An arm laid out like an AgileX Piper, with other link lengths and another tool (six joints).
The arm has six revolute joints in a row. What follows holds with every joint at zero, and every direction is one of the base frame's.
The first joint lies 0.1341 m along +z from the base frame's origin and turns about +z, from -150 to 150 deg.
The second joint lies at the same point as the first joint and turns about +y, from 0 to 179.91 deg.
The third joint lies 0.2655 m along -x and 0.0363 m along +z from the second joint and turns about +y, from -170 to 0 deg.
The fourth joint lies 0.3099 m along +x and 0.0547 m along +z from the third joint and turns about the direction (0.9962, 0, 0.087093), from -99.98 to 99.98 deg.
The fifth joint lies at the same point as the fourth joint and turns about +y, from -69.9 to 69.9 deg.
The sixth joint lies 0.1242 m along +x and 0.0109 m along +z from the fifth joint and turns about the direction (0.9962, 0, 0.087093), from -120 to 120 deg.
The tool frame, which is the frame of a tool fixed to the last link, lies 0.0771 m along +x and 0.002 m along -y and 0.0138 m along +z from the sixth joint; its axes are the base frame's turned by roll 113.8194, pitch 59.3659 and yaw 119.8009 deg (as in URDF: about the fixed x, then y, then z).
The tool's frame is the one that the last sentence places.
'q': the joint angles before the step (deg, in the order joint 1, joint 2, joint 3, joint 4, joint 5, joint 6). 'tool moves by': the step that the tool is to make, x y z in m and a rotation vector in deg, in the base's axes. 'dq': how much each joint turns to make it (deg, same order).
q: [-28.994 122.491 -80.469 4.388 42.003 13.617]
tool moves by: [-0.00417 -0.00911 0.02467 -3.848 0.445 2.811]
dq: [0.001 -3.374 0.477 -4.389 1.425 -0.217]
